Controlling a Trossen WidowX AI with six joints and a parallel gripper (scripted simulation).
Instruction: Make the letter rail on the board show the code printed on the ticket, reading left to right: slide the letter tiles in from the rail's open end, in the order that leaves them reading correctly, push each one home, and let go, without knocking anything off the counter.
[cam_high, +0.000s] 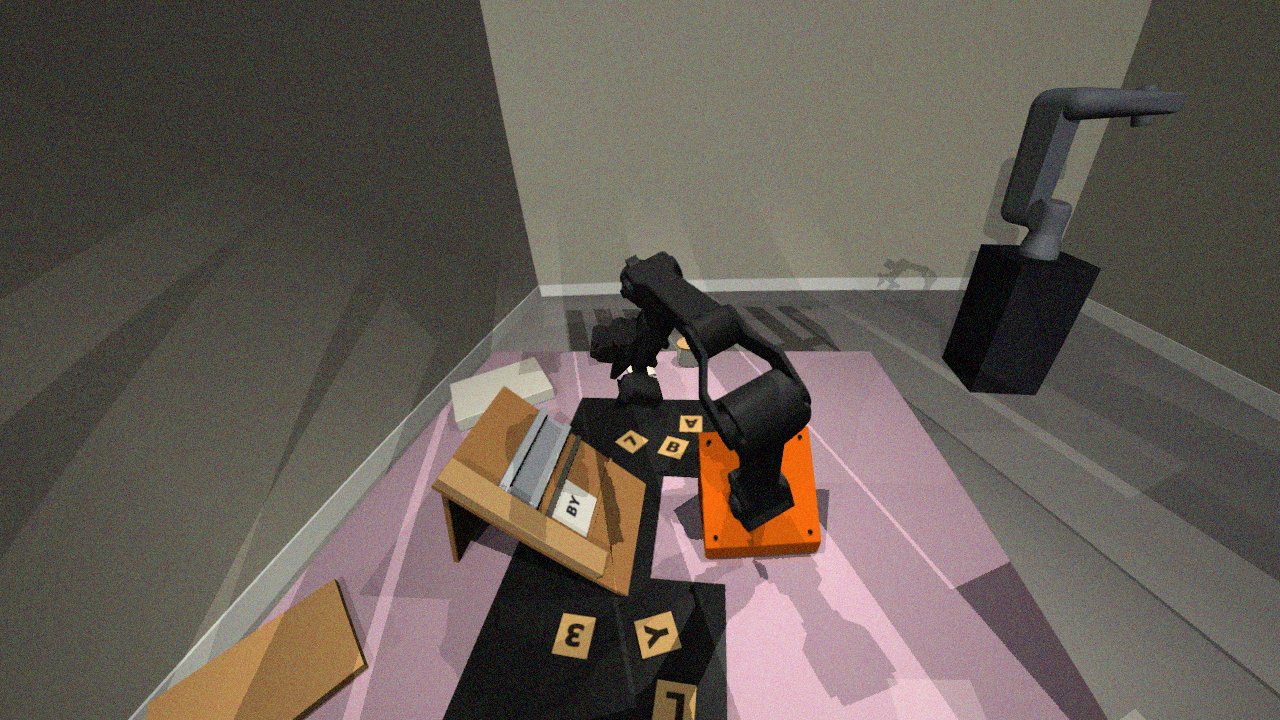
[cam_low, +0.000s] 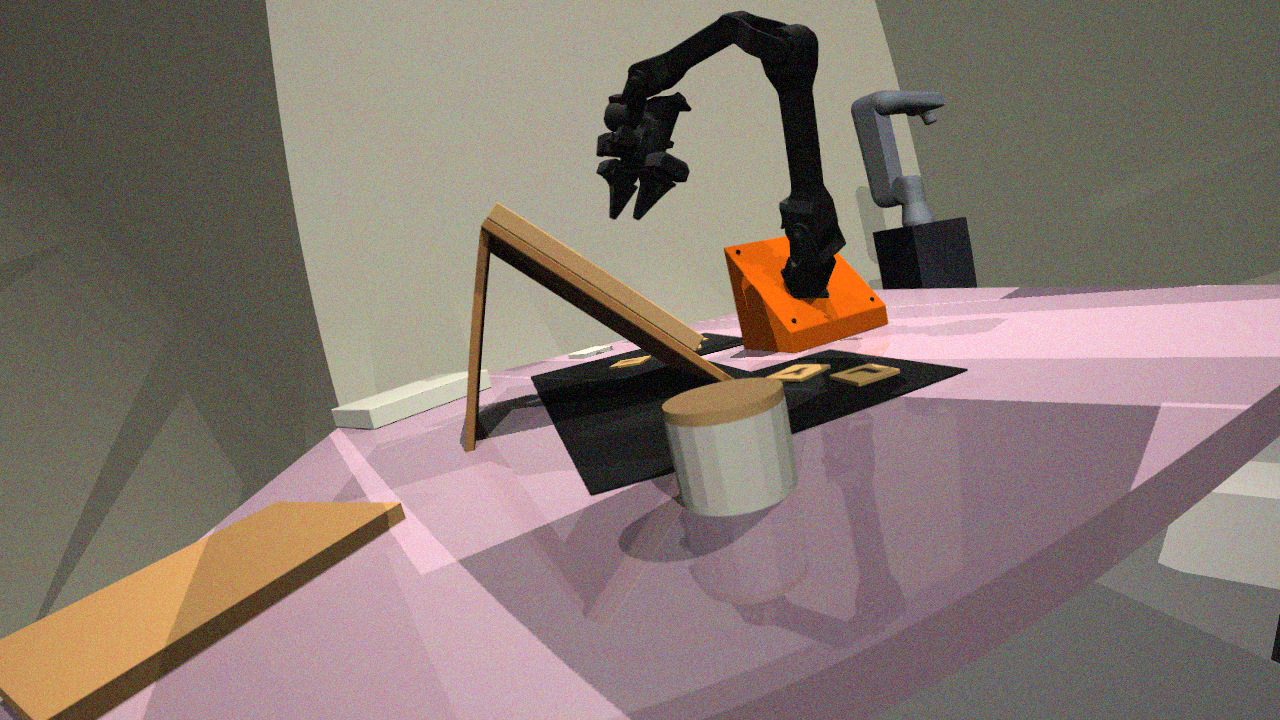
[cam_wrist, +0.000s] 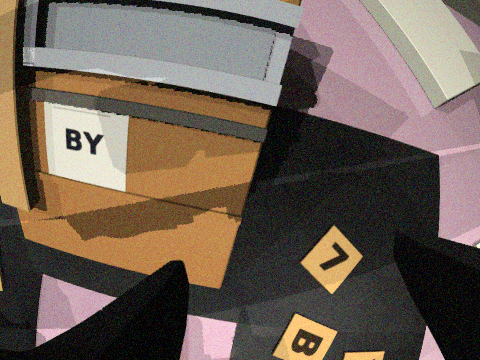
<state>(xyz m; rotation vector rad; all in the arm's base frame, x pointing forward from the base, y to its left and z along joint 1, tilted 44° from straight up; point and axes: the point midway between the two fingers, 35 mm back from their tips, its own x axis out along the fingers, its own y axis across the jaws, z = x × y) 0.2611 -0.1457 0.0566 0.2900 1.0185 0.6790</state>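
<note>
Now: gripper tip 8 cm past the b tile, 12 cm to the left of it and 24 cm above it. The rest, counted from my gripper tip: black mat 5 cm behind, 8 cm to the left, 24 cm below; then white ticket 5 cm ahead, 15 cm to the left, 14 cm below; then 7 tile 2 cm ahead, 12 cm to the right, 24 cm below.
</note>
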